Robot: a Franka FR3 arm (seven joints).
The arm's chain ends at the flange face. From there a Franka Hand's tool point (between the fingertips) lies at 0.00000 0.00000 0.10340 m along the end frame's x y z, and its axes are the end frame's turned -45 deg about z.
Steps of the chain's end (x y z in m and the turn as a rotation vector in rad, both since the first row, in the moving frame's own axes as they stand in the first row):
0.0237, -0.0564, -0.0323, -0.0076, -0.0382, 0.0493
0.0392, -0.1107, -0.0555, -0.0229, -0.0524, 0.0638
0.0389, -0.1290, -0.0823, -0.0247, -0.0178, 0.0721
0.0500, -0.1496, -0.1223, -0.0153, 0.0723, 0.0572
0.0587, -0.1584, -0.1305, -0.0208, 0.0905, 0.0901
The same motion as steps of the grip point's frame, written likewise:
0.0533, -0.0254, -0.0324, 0.0216, -0.0324, 0.0493
0.1006, -0.0529, -0.0557, 0.0209, -0.0532, 0.0638
0.1156, -0.0633, -0.0823, -0.0049, -0.0301, 0.0721
0.1451, -0.0639, -0.1226, -0.0619, 0.0403, 0.0572
0.1582, -0.0622, -0.1309, -0.0787, 0.0493, 0.0901

